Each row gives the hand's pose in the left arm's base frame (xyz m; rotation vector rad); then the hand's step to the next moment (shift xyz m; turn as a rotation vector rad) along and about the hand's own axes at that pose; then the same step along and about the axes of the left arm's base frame.
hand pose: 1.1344 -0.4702 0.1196 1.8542 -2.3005 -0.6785
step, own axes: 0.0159 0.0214 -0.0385 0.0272 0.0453 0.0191
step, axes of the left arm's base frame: -0.0095 -0.0223 0.0401 -0.0544 -0.0137 -0.0039
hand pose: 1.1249 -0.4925 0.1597 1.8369 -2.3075 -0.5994
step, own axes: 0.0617 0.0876 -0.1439 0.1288 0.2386 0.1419
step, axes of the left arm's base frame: -0.0454 -0.0756 0.1562 -0.2969 -0.0489 -0.0559
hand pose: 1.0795 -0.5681 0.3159 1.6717 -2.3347 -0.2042
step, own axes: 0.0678 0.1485 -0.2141 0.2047 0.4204 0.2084
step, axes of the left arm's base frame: -0.0928 -0.0073 0.2526 -0.5042 -0.0636 -0.0616
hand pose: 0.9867 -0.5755 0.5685 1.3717 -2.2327 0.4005
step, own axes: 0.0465 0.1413 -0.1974 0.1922 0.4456 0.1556
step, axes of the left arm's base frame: -0.0942 0.1246 0.1915 -0.5088 -0.0173 -0.0240
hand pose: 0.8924 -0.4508 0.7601 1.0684 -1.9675 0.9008
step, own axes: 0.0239 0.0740 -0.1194 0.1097 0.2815 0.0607
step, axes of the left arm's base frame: -0.0443 0.1202 0.0624 -0.3071 0.0246 -0.0060
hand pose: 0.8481 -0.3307 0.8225 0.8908 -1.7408 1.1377
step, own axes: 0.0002 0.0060 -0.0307 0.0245 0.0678 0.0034
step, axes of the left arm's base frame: 0.0029 0.0307 0.0051 -0.0702 0.0167 -0.0007
